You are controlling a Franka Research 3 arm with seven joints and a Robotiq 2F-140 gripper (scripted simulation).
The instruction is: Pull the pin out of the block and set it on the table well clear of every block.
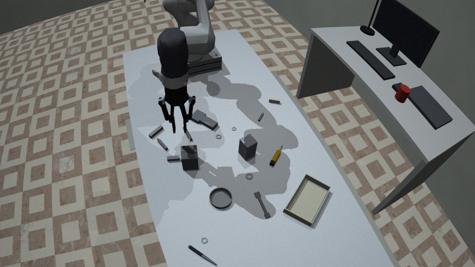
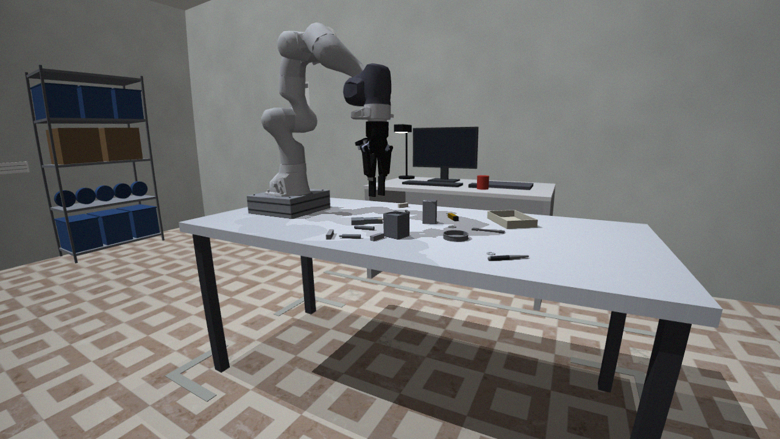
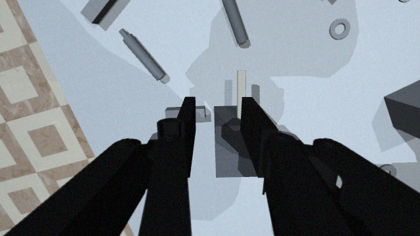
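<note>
Now: the cream pin 20 mm ahead of my hand, 20 mm to the left of it and 120 mm below it. From my hand the other things lie so: dark grey block 60 mm ahead, 20 mm to the left, 120 mm below; then small grey bar 30 mm ahead, 50 mm to the right, 160 mm below; then stepped plate 140 mm behind, 130 mm to the left, 160 mm below.
</note>
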